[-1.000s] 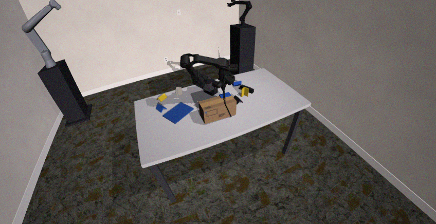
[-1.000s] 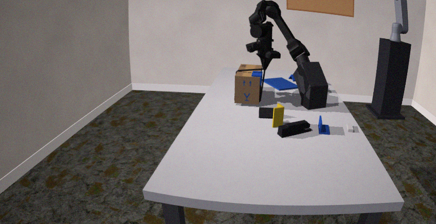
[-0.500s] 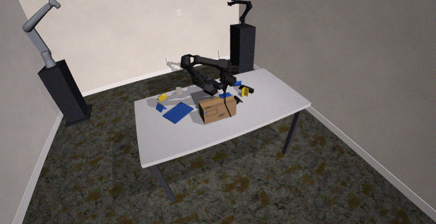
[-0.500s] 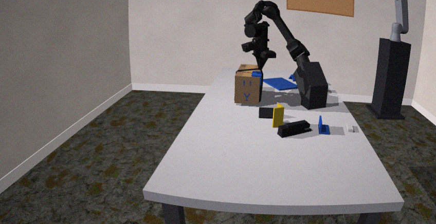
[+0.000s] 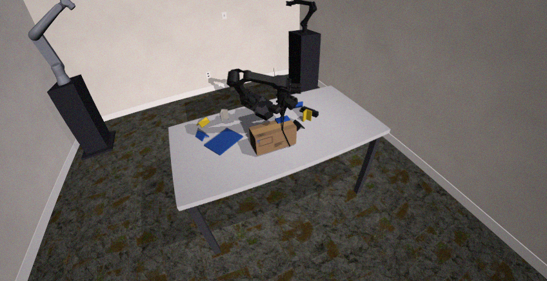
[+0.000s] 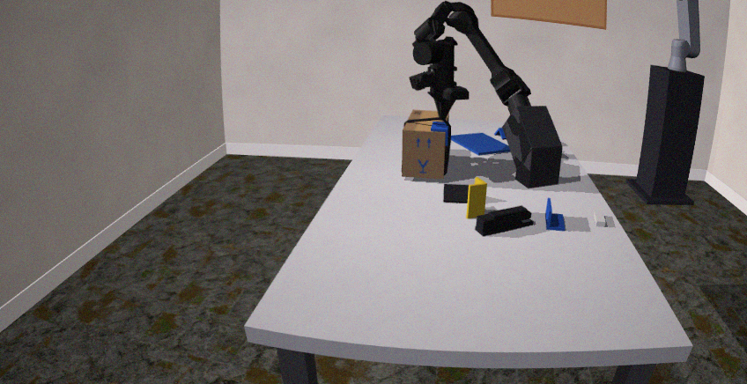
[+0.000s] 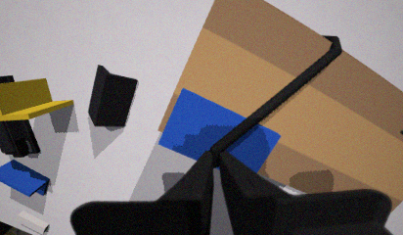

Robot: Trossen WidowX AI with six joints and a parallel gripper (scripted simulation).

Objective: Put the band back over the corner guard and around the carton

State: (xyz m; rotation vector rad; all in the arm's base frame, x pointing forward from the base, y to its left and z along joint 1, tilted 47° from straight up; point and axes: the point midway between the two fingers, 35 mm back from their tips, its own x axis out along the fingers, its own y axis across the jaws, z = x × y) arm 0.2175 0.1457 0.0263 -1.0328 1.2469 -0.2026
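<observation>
The brown carton is 40 mm ahead of my hand, 90 mm to the right of it and 120 mm below it. Also, from my hand: yellow corner guard (80 mm behind, 240 mm to the left, 160 mm below); then blue flat sheet (150 mm behind, 350 mm to the right, 190 mm below); then black stapler (150 mm behind, 300 mm to the left, 180 mm below).
</observation>
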